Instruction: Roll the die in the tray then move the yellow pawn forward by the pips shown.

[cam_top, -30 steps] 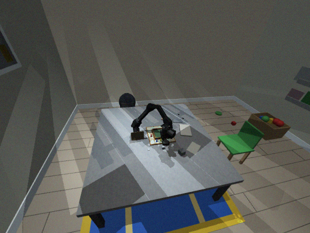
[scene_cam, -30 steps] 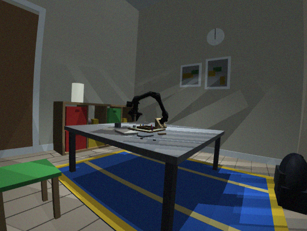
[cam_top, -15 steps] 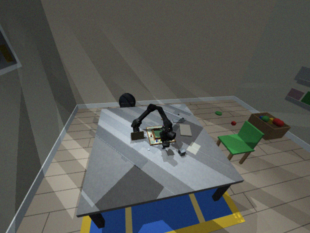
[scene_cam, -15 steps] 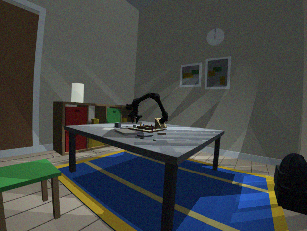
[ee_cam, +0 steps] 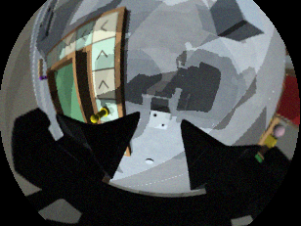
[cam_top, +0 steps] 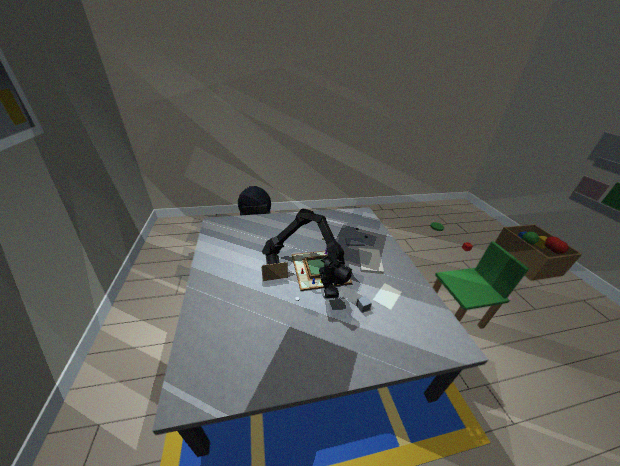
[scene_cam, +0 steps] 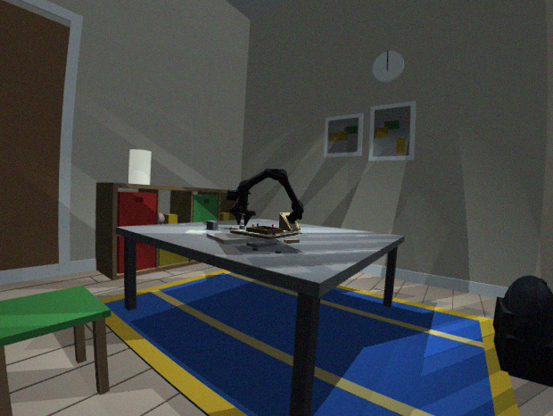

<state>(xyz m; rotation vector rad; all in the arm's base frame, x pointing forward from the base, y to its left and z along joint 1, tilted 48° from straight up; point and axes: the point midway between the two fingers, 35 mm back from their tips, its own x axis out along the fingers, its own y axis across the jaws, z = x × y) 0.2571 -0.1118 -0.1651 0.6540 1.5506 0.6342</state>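
Now: gripper tip 9 cm to the right of the yellow pawn and 1 cm past it. Round my gripper tip: grey tile 42 cm to the left, 30 cm ahead, 2 cm below; green tray 20 cm to the left, 2 cm below, 1 cm ahead; grey cube 16 cm ahead, 9 cm to the right.
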